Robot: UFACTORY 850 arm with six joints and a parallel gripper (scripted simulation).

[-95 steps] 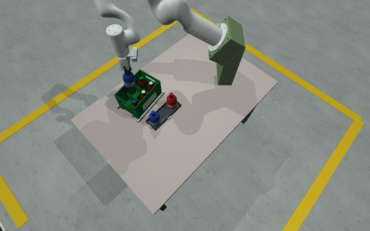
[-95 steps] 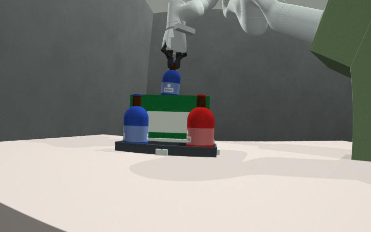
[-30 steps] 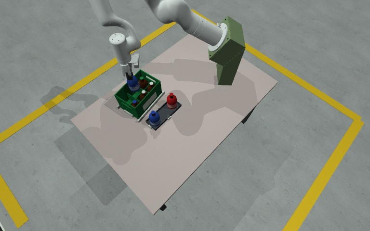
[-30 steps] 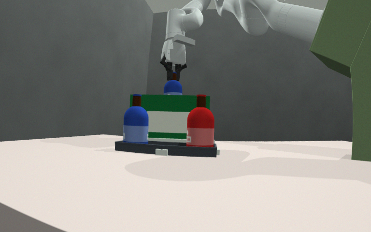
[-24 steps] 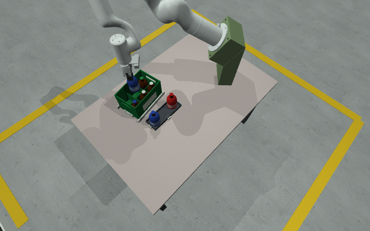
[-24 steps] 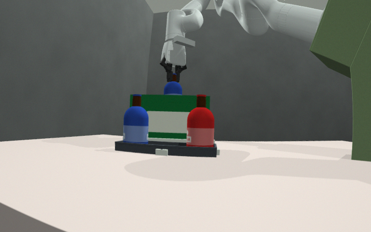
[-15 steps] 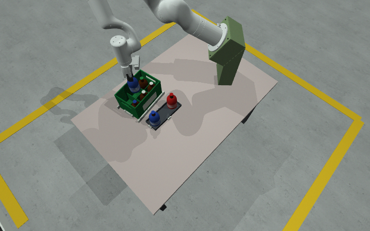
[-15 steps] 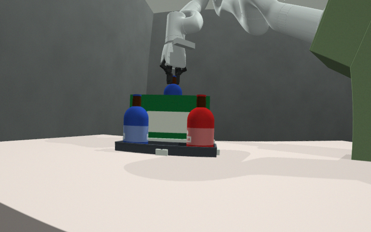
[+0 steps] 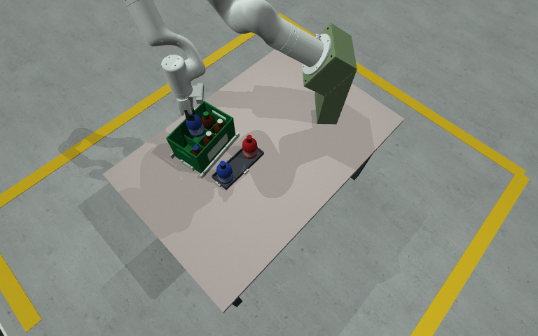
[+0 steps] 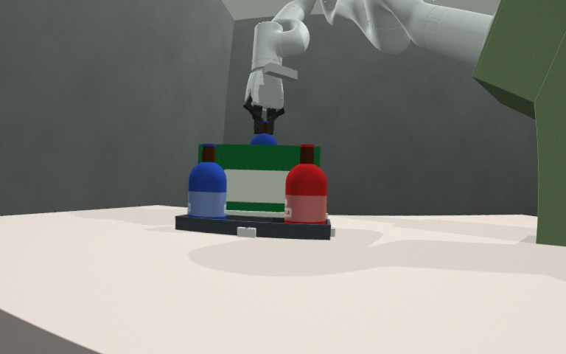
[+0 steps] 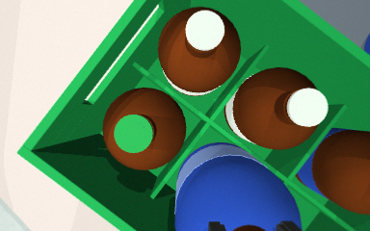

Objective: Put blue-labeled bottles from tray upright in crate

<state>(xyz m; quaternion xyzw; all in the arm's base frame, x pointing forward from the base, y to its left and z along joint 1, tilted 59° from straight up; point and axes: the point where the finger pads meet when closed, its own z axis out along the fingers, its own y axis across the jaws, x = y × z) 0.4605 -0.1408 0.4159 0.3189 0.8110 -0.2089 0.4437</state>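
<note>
The green crate lies 16 cm below my hand, 4 cm to the left of it and 1 cm ahead of it. The rest, counted from my hand: dark tray 25 cm to the left, 23 cm below, 3 cm ahead; red-labeled bottle 27 cm to the left, 16 cm below, 6 cm behind; brown-necked bottle 16 cm below, 11 cm ahead, 8 cm to the left.
</note>
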